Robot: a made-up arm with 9 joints. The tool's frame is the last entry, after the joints.
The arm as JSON. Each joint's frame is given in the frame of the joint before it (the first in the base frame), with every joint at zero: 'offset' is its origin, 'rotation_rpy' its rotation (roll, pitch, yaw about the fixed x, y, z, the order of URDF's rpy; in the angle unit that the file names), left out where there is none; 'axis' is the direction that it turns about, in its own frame. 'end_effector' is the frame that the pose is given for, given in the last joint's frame.
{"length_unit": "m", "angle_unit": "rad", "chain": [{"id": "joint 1", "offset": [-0.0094, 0.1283, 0.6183], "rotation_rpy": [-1.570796, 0.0, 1.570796], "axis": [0.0, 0.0, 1.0]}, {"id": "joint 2", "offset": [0.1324, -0.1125, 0.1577], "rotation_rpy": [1.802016, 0.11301, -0.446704], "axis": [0.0, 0.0, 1.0]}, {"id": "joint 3", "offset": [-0.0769, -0.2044, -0.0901], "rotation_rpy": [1.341, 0.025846, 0.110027], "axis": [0.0, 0.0, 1.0]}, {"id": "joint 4", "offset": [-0.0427, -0.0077, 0.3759], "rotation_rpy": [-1.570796, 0.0, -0.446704], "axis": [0.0, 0.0, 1.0]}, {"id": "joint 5", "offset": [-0.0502, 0.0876, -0.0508], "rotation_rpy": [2.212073, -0.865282, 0.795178], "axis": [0.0, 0.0, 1.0]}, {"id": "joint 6", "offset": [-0.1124, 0.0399, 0.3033], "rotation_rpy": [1.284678, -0.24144, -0.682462], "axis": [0.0, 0.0, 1.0]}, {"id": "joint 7", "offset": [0.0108, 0.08, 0.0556], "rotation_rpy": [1.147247, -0.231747, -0.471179], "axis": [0.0, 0.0, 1.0]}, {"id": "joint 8", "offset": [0.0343, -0.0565, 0.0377], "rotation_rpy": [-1.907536, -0.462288, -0.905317], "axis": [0.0, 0.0, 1.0]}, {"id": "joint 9", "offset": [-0.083, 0.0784, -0.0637], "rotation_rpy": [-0.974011, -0.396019, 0.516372], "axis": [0.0, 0.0, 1.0]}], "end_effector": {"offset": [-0.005, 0.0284, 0.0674], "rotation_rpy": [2.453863, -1.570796, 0.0]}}
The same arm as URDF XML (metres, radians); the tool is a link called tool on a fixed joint. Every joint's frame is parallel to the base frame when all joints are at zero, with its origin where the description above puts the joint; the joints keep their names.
<robot name="arm">
  <joint name="tool_joint" type="fixed">
    <parent link="link9"/>
    <child link="tool"/>
    <origin xyz="0.0219 0.0674 0.0188" rpy="-1.5708 0.0000 1.5708"/>
  </joint>
  <joint name="joint 9" type="continuous">
    <parent link="link8"/>
    <child link="link9"/>
    <origin xyz="0.1059 0.0645 0.0415"/>
    <axis xyz="0 1 0"/>
  </joint>
  <joint name="joint 8" type="continuous">
    <parent link="link7"/>
    <child link="link8"/>
    <origin xyz="-0.0399 -0.0507 0.0403"/>
    <axis xyz="-0.782486 0.518491 -0.344794"/>
  </joint>
  <joint name="joint 7" type="continuous">
    <parent link="link6"/>
    <child link="link7"/>
    <origin xyz="0.0208 0.0694 -0.0660"/>
    <axis xyz="-0.094297 -0.936774 -0.336991"/>
  </joint>
  <joint name="joint 6" type="continuous">
    <parent link="link5"/>
    <child link="link6"/>
    <origin xyz="0.1577 0.2192 -0.1825"/>
    <axis xyz="-0.230702 -0.0543 -0.971508"/>
  </joint>
  <joint name="joint 5" type="continuous">
    <parent link="link4"/>
    <child link="link5"/>
    <origin xyz="-0.0876 -0.0502 -0.0508"/>
    <axis xyz="0.2359 0.891002 -0.387901"/>
  </joint>
  <joint name="joint 4" type="continuous">
    <parent link="link3"/>
    <child link="link4"/>
    <origin xyz="0.3759 -0.0352 -0.0254"/>
    <axis xyz="0 0 1"/>
  </joint>
  <joint name="joint 3" type="continuous">
    <parent link="link2"/>
    <child link="link3"/>
    <origin xyz="0.1685 -0.0289 -0.1630"/>
    <axis xyz="1 0 0"/>
  </joint>
  <joint name="joint 2" type="continuous">
    <parent link="link1"/>
    <child link="link2"/>
    <origin xyz="-0.1577 0.1324 0.1125"/>
    <axis xyz="0.227703 -0.443806 0.866711"/>
  </joint>
  <joint name="joint 1" type="continuous">
    <parent link="base"/>
    <child link="link1"/>
    <origin xyz="-0.0094 0.1283 0.6183"/>
    <axis xyz="-1 0 0"/>
  </joint>
  <link name="base"/>
  <link name="link1"/>
  <link name="link2"/>
  <link name="link3"/>
  <link name="link4"/>
  <link name="link5"/>
  <link name="link6"/>
  <link name="link7"/>
  <link name="link8"/>
  <link name="link9"/>
  <link name="tool"/>
</robot>

